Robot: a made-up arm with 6 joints. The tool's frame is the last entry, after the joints.
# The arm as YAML. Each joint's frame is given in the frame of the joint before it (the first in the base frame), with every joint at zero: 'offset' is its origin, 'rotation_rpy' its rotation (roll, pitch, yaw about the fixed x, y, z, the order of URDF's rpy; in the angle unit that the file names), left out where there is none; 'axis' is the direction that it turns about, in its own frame. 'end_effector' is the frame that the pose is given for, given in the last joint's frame.
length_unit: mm
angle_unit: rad
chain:
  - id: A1
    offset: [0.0, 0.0, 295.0]
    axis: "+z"
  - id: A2
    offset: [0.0, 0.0, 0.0]
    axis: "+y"
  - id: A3
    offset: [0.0, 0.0, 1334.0]
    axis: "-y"
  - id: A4
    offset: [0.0, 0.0, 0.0]
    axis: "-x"
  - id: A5
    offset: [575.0, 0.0, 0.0]
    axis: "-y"
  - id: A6
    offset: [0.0, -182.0, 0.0]
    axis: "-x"
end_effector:
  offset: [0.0, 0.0, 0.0]
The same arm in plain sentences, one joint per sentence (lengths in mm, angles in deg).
The arm has six revolute joints in a row. What follows holds with every joint at zero, and every direction is one of the base frame's.
Joint 1 sits 295 mm along +z from the base frame's origin and rotates about +z.
Joint 2 sits at the same point as joint 1 and rotates about +y.
Joint 3 sits 1334 mm along +z from joint 2 and rotates about -y.
Joint 4 sits at the same point as joint 3 and rotates about -x.
Joint 5 sits 575 mm along +x from joint 4 and rotates about -y.
Joint 6 sits 182 mm along -y from joint 5 and rotates about -x.
The tool frame, which is the frame that the pose is given for, sits at the same point as joint 6; its axes are parallel to the base frame's.

